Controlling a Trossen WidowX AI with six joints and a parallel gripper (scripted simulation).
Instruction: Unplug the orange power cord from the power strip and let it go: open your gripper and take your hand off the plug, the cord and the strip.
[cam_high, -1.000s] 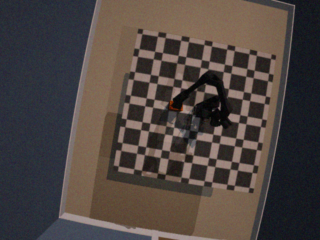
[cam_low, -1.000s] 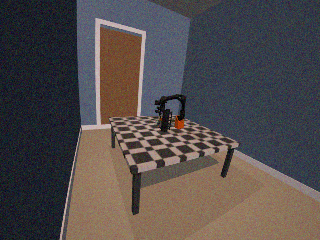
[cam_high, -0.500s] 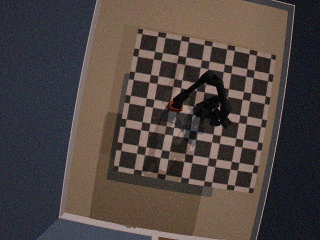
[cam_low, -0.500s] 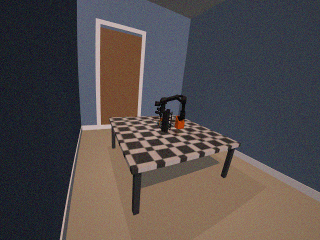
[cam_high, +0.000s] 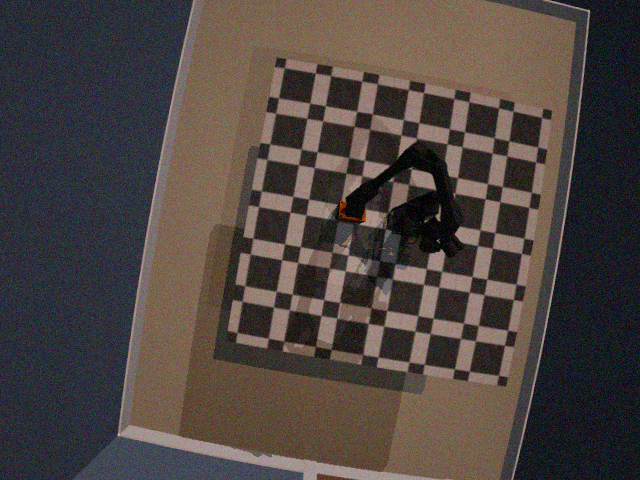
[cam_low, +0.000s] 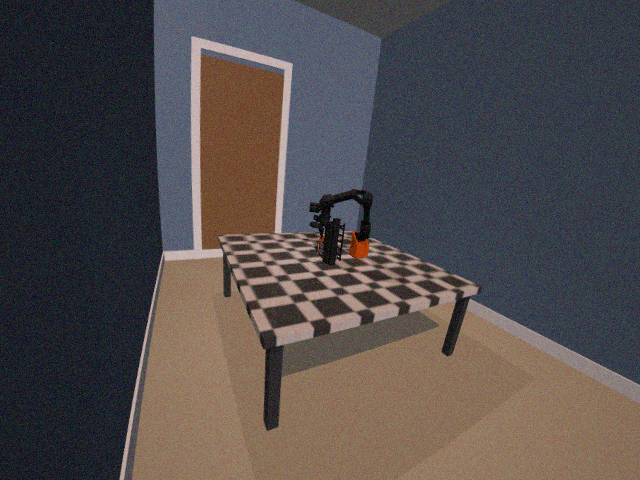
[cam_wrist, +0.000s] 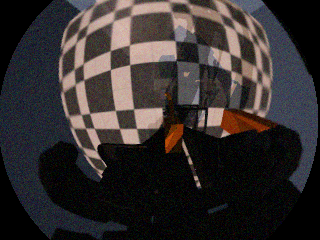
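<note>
Now: gripper tip 30 mm to the right of the orange plug.
</note>
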